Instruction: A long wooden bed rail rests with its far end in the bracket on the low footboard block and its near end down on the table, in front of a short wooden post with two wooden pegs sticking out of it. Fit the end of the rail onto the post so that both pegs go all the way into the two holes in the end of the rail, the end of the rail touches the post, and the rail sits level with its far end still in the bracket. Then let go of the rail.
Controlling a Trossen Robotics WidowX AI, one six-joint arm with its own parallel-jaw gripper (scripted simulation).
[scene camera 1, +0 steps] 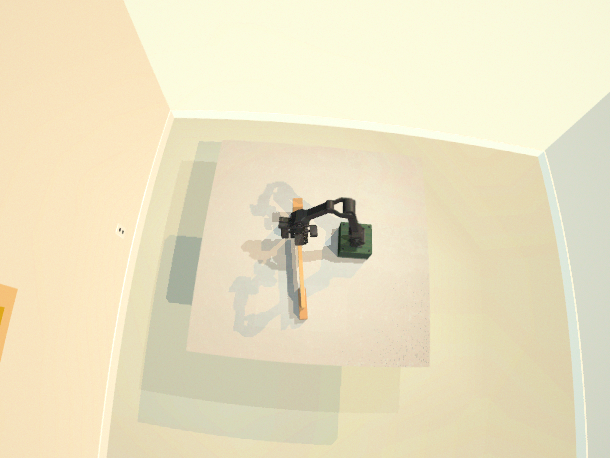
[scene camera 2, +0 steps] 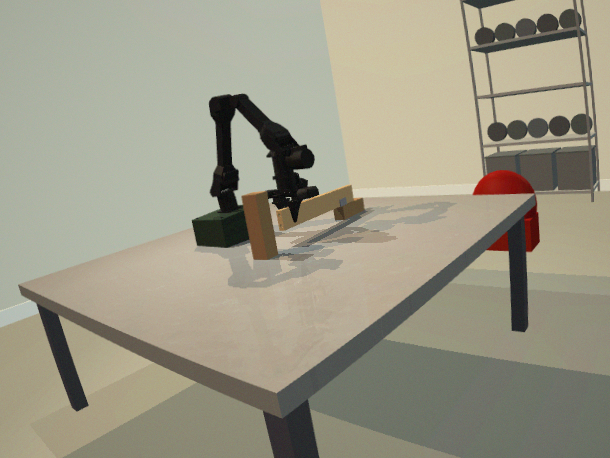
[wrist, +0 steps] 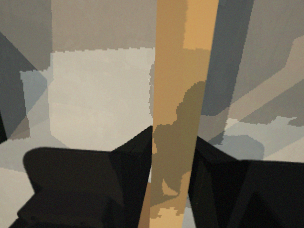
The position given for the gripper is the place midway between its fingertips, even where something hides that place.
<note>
In view: the gripper [scene camera 2: 292, 222] and a wooden rail [scene camera 2: 318, 205].
The wooden rail also shows in the wrist view [wrist: 183, 46]. The gripper is seen too in the wrist view [wrist: 166, 131].
</note>
